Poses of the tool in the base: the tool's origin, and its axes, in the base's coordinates. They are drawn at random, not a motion.
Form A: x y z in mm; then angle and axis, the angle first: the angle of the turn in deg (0 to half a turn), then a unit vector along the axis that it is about.
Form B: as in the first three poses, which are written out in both.
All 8 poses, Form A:
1: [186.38 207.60 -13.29 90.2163 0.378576 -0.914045 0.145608]
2: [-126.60 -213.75 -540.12 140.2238 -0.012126 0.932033 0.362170]
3: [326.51 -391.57 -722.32 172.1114 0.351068 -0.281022 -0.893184]
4: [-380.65 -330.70 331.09 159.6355 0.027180 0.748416 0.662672]
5: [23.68 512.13 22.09 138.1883 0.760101 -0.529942 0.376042]
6: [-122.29 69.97 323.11 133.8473 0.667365 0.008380 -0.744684]
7: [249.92 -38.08 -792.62 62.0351 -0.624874 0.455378 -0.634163]
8: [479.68 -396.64 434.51 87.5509 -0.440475 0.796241 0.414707]
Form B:
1: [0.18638 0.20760 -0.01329 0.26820 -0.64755 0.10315 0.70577]
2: [-0.12660 -0.21375 -0.54012 -0.01140 0.87645 0.34057 0.34018]
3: [0.32651 -0.39157 -0.72232 0.35024 -0.28036 -0.89107 0.06879]
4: [-0.38065 -0.33070 0.33109 0.02675 0.73663 0.65224 0.17678]
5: [0.02368 0.51213 0.02209 0.71006 -0.49505 0.35129 0.35683]
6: [-0.12229 0.06997 0.32311 0.61396 0.00771 -0.68510 0.39196]
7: [0.24992 -0.03808 -0.79262 -0.32200 0.23466 -0.32678 0.85701]
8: [0.47968 -0.39664 0.43451 -0.30474 0.55087 0.28691 0.72206]
